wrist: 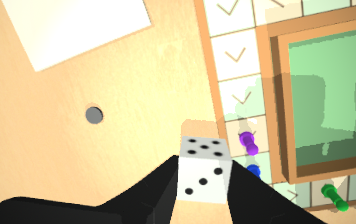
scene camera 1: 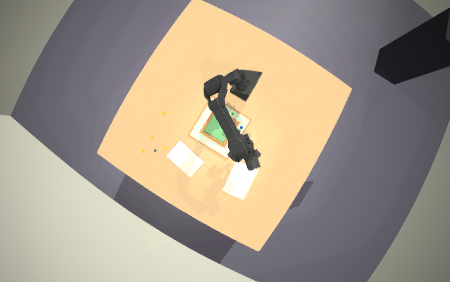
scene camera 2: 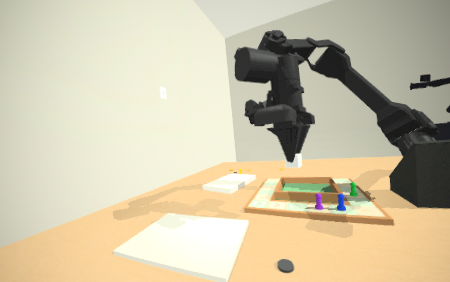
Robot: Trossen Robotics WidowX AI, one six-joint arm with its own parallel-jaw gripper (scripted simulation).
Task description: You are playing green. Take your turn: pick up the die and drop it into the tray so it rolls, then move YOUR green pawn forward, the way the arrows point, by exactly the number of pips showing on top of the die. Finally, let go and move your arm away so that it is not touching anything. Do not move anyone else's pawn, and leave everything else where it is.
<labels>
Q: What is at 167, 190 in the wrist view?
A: My gripper.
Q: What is my gripper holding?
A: A white die.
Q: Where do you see a white die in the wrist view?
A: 204, 163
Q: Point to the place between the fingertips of my gripper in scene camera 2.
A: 292, 160
</labels>
